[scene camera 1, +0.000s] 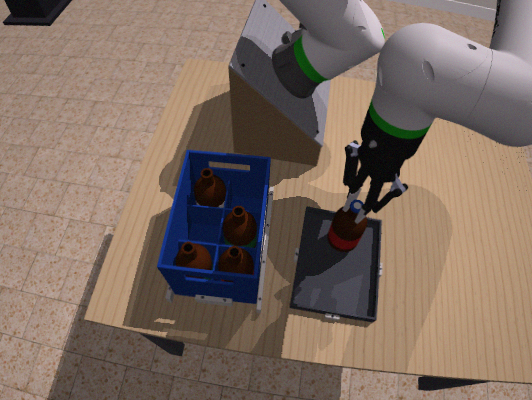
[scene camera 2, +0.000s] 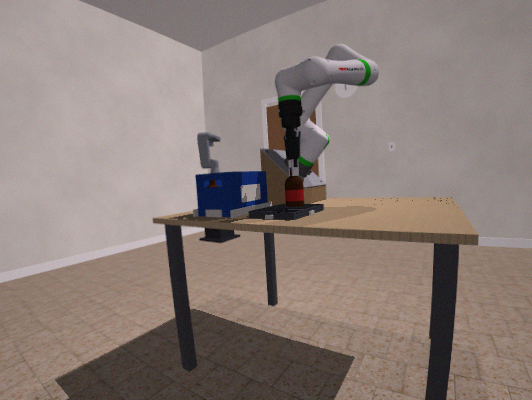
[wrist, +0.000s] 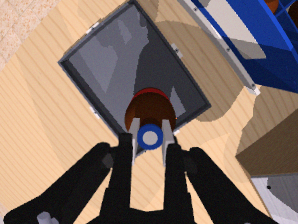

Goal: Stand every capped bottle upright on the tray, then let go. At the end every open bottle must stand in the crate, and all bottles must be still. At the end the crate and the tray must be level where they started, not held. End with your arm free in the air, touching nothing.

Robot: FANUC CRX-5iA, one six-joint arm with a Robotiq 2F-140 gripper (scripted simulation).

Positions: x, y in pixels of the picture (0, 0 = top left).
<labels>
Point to a blue crate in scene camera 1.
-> At 199, 224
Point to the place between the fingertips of my gripper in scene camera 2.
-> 293, 175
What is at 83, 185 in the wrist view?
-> My gripper.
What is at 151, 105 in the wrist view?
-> A capped bottle.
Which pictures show my gripper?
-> Scene camera 1, scene camera 2 and the wrist view: all of them.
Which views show the dark tray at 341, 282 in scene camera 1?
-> Scene camera 1, scene camera 2 and the wrist view: all of them.
</labels>
